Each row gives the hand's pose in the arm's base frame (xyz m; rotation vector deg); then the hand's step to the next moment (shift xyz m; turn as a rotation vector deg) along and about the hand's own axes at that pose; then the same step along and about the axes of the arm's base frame.
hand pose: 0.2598 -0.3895 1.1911 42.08 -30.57 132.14
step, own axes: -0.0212 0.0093 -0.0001 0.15 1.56 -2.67
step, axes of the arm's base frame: 0.0070 -0.0162 -0.0150 -2.13 0.41 -2.21
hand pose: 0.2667 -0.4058 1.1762 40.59 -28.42 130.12
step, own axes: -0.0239 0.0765 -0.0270 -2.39 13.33 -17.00
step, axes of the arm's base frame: -0.0495 -0.0502 -0.0467 -13.95 -1.39 -16.61
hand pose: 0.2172 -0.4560 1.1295 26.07 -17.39 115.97
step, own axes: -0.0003 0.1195 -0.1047 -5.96 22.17 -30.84
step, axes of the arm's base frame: -0.1251 -0.0148 -0.0968 -22.83 -2.86 -30.80
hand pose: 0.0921 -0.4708 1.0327 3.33 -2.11 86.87
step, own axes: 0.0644 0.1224 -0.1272 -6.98 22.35 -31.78
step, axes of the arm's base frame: -0.1202 0.0785 -0.1212 -23.08 -3.81 -31.80
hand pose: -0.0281 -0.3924 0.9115 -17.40 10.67 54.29
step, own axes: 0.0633 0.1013 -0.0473 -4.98 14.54 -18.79
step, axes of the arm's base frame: -0.0480 0.0880 -0.0803 -15.22 -2.19 -18.78
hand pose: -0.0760 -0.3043 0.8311 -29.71 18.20 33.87
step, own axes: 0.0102 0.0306 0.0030 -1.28 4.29 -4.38
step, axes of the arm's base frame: -0.0099 0.0279 -0.0132 -4.18 0.08 -4.66
